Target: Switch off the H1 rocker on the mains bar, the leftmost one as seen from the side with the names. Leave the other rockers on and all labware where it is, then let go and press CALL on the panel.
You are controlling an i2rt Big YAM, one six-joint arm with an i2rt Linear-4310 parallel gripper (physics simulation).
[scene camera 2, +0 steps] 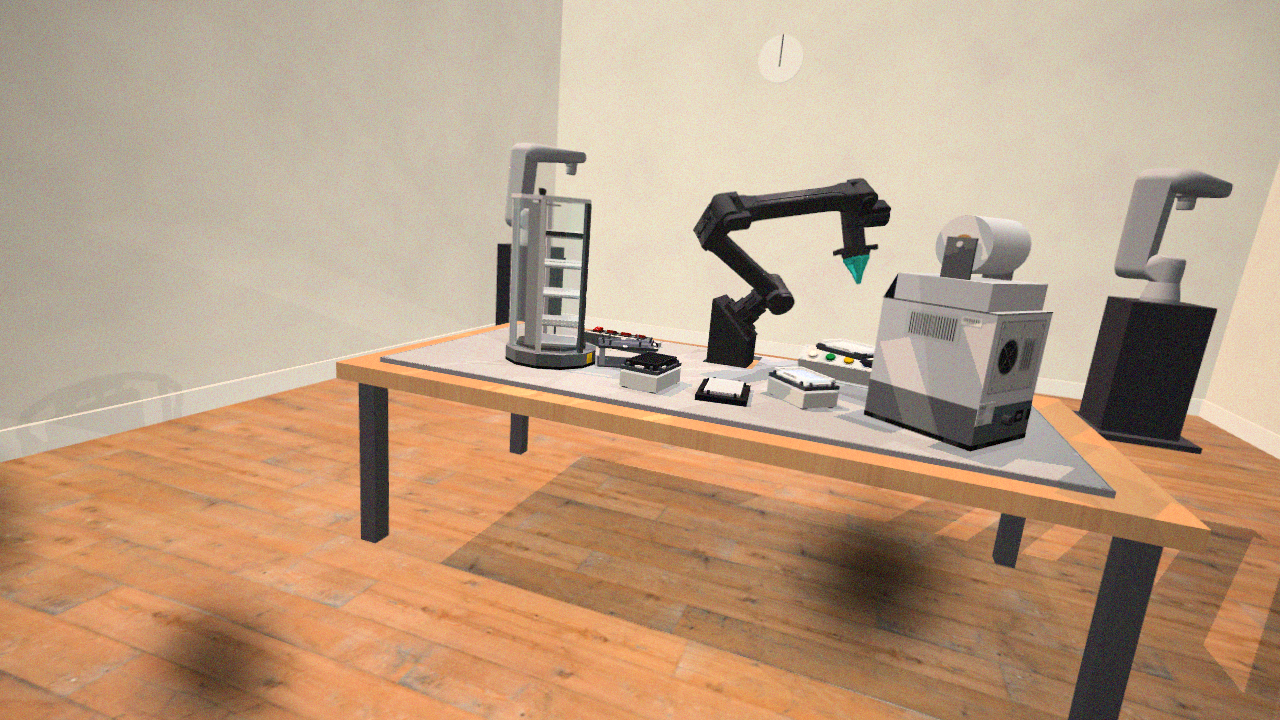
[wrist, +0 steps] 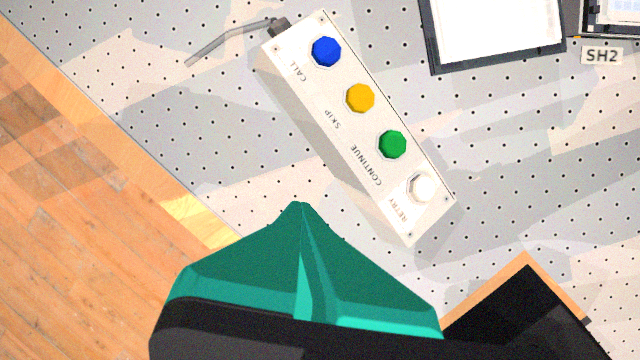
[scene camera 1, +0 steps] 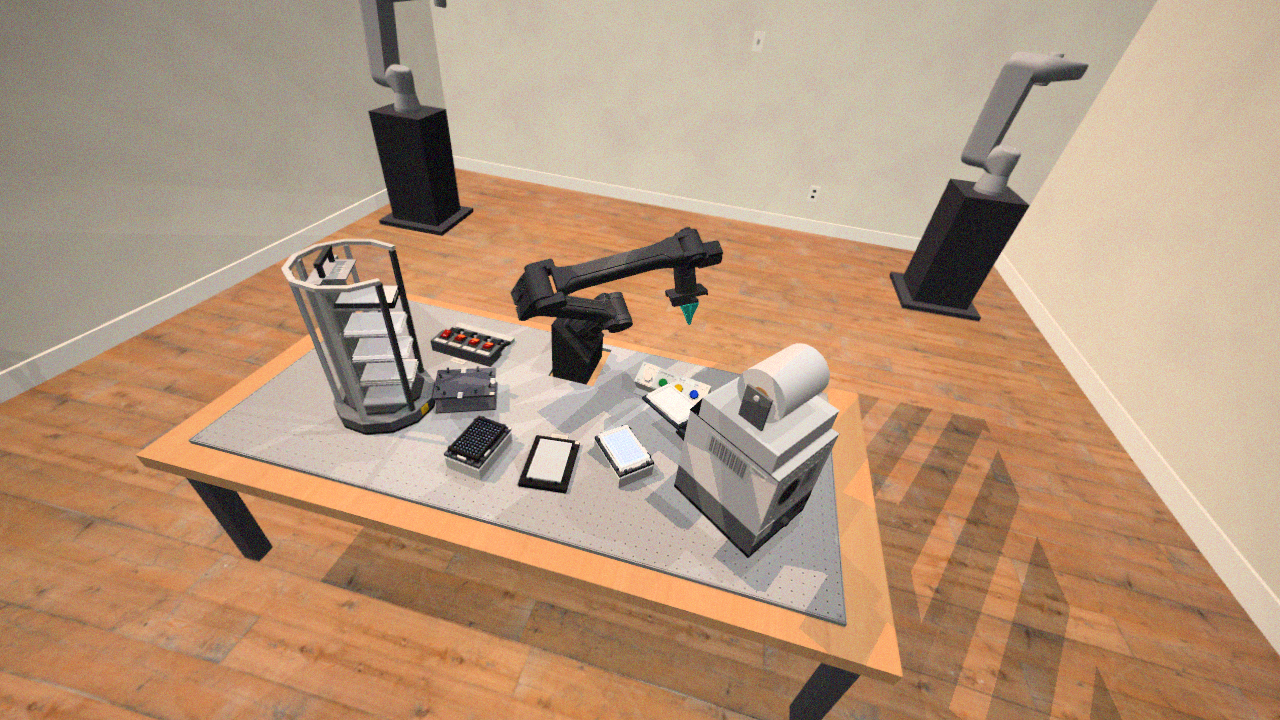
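Where they show: gripper, between the fingertips: [scene camera 2: 858, 284] [wrist: 296, 216] [scene camera 1: 688, 324]; arm's base, origin of its link: [scene camera 2: 737, 317] [scene camera 1: 581, 330].
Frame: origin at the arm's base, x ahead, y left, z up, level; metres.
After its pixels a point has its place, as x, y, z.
Observation:
My gripper [scene camera 1: 689, 322] @(0.062, 0.328, 0.141) [scene camera 2: 858, 282] @(0.062, 0.328, 0.141) [wrist: 296, 216] @(0.062, 0.328, 0.141) has teal fingers pressed together, shut and empty, pointing down high above the table's back edge. In the wrist view the fingertips show beside the label side of the white panel [wrist: 345, 117] @(0.078, 0.331, -0.060) [scene camera 1: 639, 383] @(0.088, 0.214, -0.087) [scene camera 2: 808, 362] @(0.090, 0.227, -0.090). The blue CALL button [wrist: 326, 51] @(0.110, 0.381, -0.062) [scene camera 1: 693, 394] @(0.114, 0.380, -0.063) is at the panel's far end from the white RETRY button [wrist: 421, 187] @(0.076, 0.238, -0.061); yellow SKIP [wrist: 360, 98] @(0.099, 0.332, -0.062) and green CONTINUE [wrist: 392, 144] @(0.087, 0.285, -0.062) lie between. The mains bar [scene camera 1: 467, 351] @(0.098, -0.339, -0.095) with red rockers stands at the back left, far from the gripper; its rocker positions and names are too small to tell.
A white plate on a dark holder [scene camera 1: 669, 404] @(0.247, 0.322, 0.001) [wrist: 495, 30] @(0.199, 0.295, -0.005) stands close to the panel. A large grey instrument [scene camera 1: 751, 465] @(0.512, 0.520, 0.128) [scene camera 2: 957, 367] @(0.517, 0.527, 0.026) stands at the right. A shelf tower [scene camera 1: 384, 420] @(0.435, -0.395, -0.091) [scene camera 2: 547, 358] @(0.450, -0.412, -0.103) stands at the left. A dark block [scene camera 1: 465, 390] @(0.287, -0.245, -0.072) and several plate stations stand between them.

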